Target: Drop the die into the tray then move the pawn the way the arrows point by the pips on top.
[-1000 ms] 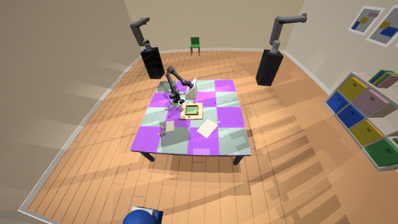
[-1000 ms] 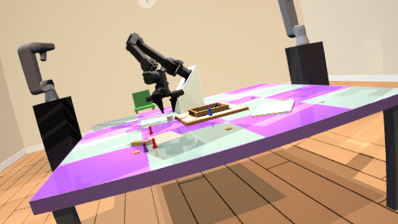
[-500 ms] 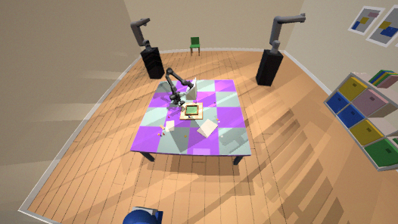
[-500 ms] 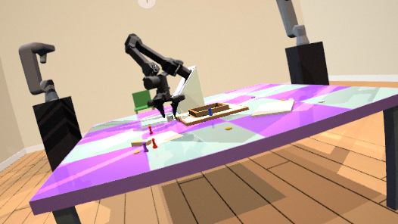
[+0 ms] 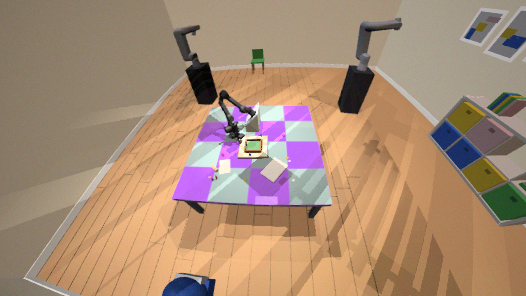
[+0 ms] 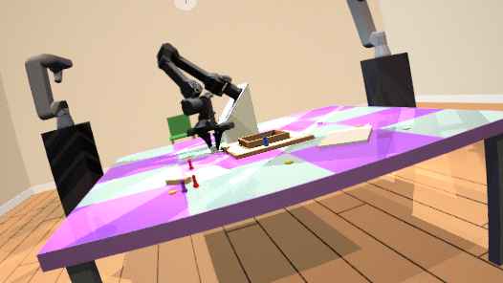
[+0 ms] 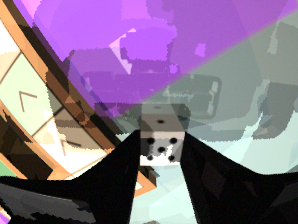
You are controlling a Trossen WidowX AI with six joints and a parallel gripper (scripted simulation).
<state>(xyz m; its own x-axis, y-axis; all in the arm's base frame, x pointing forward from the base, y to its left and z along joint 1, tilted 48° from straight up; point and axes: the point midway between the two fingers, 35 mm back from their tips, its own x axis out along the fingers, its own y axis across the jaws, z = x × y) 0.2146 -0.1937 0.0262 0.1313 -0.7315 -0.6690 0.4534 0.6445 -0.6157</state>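
My gripper tip is now 19 cm short of the blue pawn, 18 cm to the right of it and 2 cm below it. From my gripper tip the other things lie so: small tan card: 38 cm ahead, 11 cm to the right; pale die: right at my gripper tip; purple pawn: 49 cm ahead, 9 cm to the right, 1 cm above.
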